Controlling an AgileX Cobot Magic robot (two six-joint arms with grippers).
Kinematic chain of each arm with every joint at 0, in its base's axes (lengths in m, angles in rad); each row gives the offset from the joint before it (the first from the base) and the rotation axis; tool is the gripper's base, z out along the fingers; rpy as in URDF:
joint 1: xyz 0 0 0.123 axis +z
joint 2: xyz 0 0 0 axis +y
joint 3: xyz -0.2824 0 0.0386 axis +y
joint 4: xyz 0.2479 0 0.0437 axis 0.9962 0 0.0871
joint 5: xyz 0 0 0 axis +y
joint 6: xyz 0.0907 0 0.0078 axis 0.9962 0 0.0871
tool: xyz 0 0 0 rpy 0 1.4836 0
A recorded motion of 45 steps. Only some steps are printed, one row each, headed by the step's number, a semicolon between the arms.
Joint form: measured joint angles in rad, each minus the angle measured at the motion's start. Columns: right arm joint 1, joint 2, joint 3, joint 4, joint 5, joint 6; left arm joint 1, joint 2, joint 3, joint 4, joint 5, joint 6.
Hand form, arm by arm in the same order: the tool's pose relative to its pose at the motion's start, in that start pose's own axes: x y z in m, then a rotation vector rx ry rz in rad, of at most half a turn. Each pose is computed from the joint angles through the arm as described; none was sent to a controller.
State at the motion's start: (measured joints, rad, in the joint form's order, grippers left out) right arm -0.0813 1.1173 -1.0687 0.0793 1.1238 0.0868; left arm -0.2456 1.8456 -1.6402 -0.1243 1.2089 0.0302
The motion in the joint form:
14: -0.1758 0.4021 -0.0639 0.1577 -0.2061 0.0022; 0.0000 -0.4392 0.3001 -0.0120 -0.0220 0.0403
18: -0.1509 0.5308 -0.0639 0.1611 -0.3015 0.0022; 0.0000 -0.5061 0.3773 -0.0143 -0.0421 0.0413
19: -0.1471 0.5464 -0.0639 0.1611 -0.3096 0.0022; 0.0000 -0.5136 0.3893 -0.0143 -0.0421 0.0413
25: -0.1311 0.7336 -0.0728 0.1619 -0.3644 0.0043; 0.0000 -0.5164 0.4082 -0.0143 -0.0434 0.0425
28: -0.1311 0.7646 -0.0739 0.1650 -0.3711 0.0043; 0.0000 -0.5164 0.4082 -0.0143 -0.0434 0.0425
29: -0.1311 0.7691 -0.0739 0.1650 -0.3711 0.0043; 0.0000 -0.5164 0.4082 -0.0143 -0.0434 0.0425
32: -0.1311 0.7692 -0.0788 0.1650 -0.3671 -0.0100; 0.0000 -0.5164 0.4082 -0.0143 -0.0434 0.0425
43: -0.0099 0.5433 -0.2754 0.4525 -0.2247 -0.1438; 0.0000 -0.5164 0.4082 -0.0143 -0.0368 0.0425
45: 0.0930 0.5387 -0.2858 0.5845 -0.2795 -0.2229; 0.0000 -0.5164 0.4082 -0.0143 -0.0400 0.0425
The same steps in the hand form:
14: -0.0569 -0.0439 0.1082 -0.0249 0.1039 0.2876; 0.0909 -0.0099 -0.0874 0.0097 -0.1606 0.0527
18: -0.0614 -0.0439 0.1534 -0.0175 0.1396 0.2890; 0.1091 -0.0098 -0.0885 0.0109 -0.1706 0.0515
19: -0.0612 -0.0435 0.1589 -0.0166 0.1476 0.2880; 0.1118 -0.0097 -0.0876 0.0109 -0.1661 0.0510
25: -0.0518 -0.0474 0.2219 0.0039 0.2711 0.3019; 0.1145 -0.0092 -0.0835 0.0108 -0.1514 0.0502
28: -0.0488 -0.0487 0.2321 0.0066 0.2937 0.3085; 0.1145 -0.0092 -0.0835 0.0108 -0.1514 0.0502
29: -0.0482 -0.0489 0.2335 0.0072 0.2981 0.3091; 0.1145 -0.0092 -0.0835 0.0108 -0.1514 0.0502
32: -0.0494 -0.0488 0.2330 0.0041 0.2973 0.2943; 0.1145 -0.0092 -0.0835 0.0108 -0.1514 0.0502
43: -0.1062 0.0308 0.1189 -0.3314 0.0388 0.1728; 0.1151 -0.0092 -0.0834 0.0111 -0.1448 0.0503
45: -0.1062 0.0743 0.1117 -0.4705 -0.0105 0.1017; 0.1148 -0.0092 -0.0835 0.0110 -0.1480 0.0503

